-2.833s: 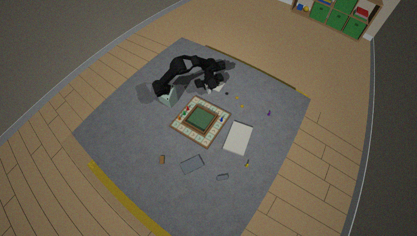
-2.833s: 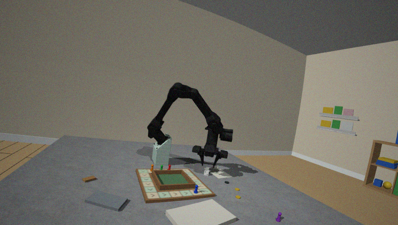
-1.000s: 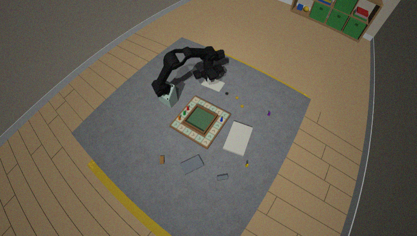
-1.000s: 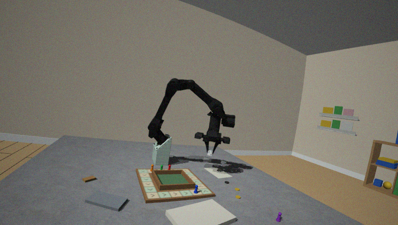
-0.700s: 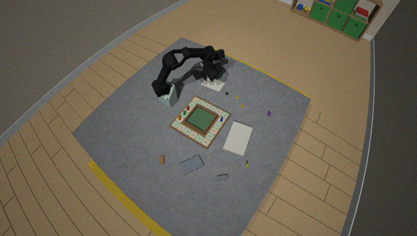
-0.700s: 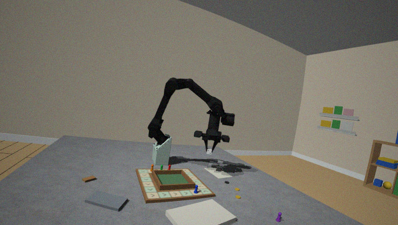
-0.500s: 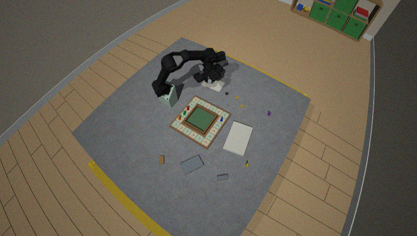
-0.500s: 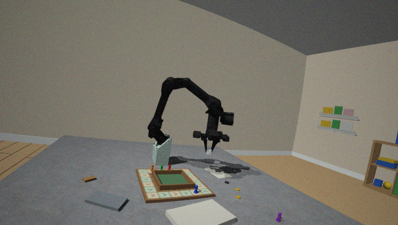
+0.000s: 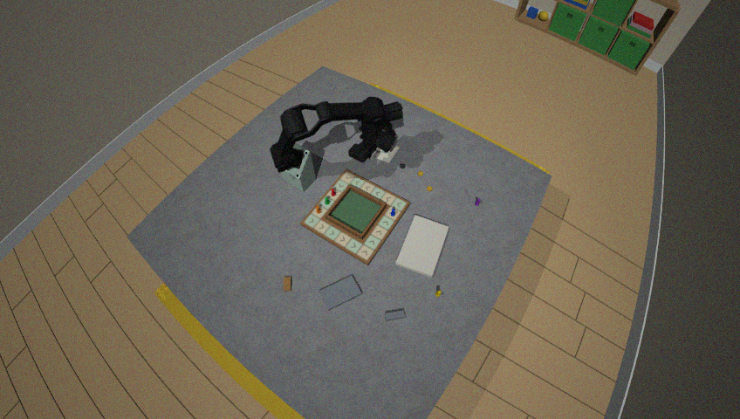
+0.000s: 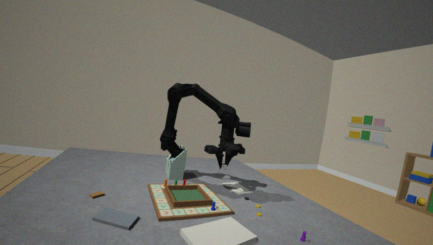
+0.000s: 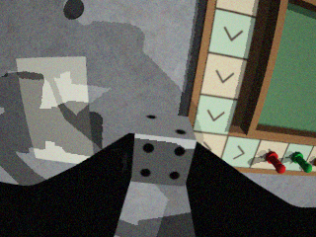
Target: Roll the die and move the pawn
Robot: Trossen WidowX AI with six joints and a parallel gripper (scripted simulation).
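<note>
Right now the orange pawn is 9 cm behind my gripper tip, 24 cm to the right of it and 10 cm below it. From my gripper tip the other things lie so: black disc (9 cm ahead, 10 cm to the left, 13 cm below); white card (4 cm behind, 14 cm to the left, 13 cm below); white die (right at my gripper tip).
</note>
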